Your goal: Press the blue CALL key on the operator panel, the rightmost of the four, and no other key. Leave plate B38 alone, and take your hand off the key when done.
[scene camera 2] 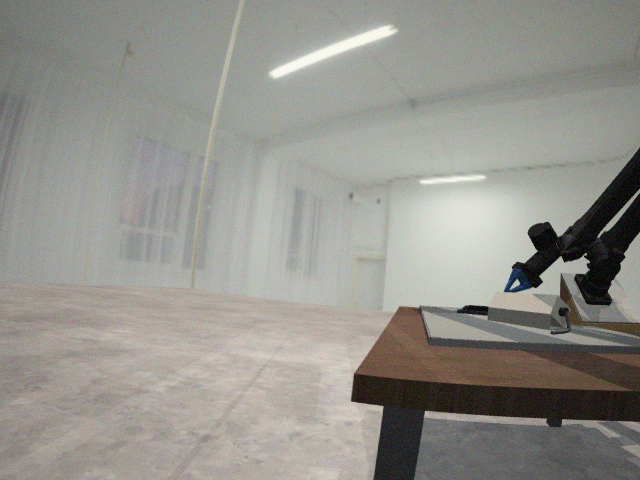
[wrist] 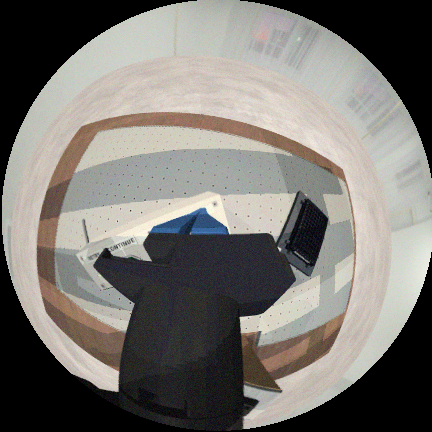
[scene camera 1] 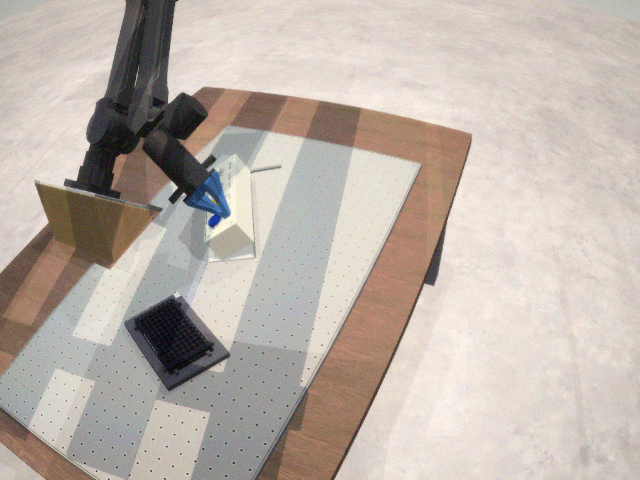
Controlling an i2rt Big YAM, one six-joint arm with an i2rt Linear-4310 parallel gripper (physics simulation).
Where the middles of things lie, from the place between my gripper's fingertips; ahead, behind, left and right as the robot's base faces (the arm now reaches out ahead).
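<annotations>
Black gridded tray point(scene camera 1: 176, 341): my gripper 23 cm to the left of it, 6 cm above it.
</annotations>
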